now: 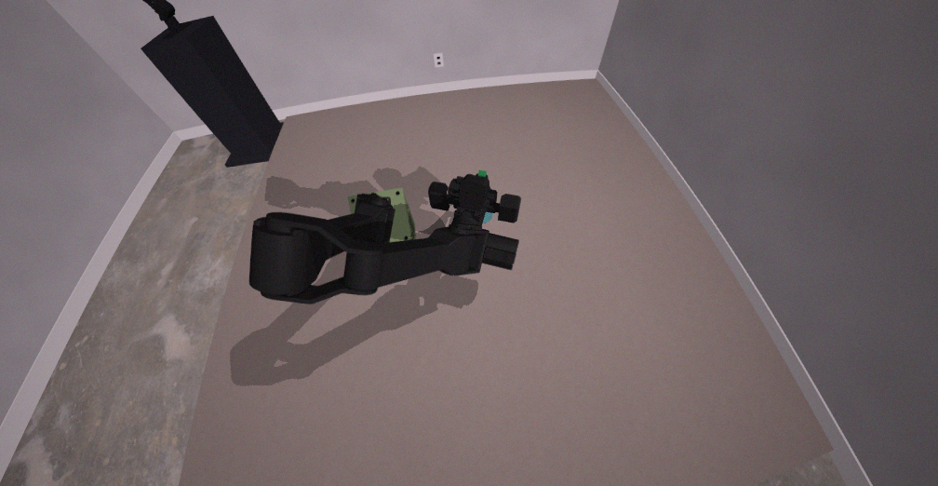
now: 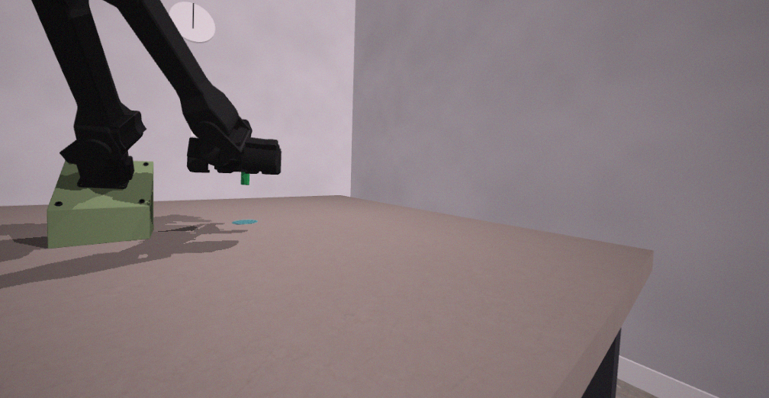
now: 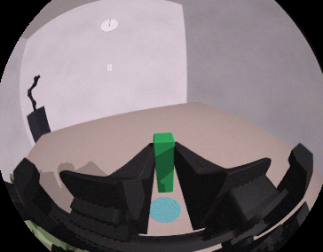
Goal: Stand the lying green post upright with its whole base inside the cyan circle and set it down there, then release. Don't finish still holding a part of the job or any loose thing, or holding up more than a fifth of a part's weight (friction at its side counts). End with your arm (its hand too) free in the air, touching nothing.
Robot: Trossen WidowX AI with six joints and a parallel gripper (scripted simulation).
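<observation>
My gripper is now 15 cm above the cyan circle, 3 cm to the right of it and 1 cm short of it. Also, from my hand: green post 3 cm to the left, 2 cm below, 1 cm ahead.
</observation>
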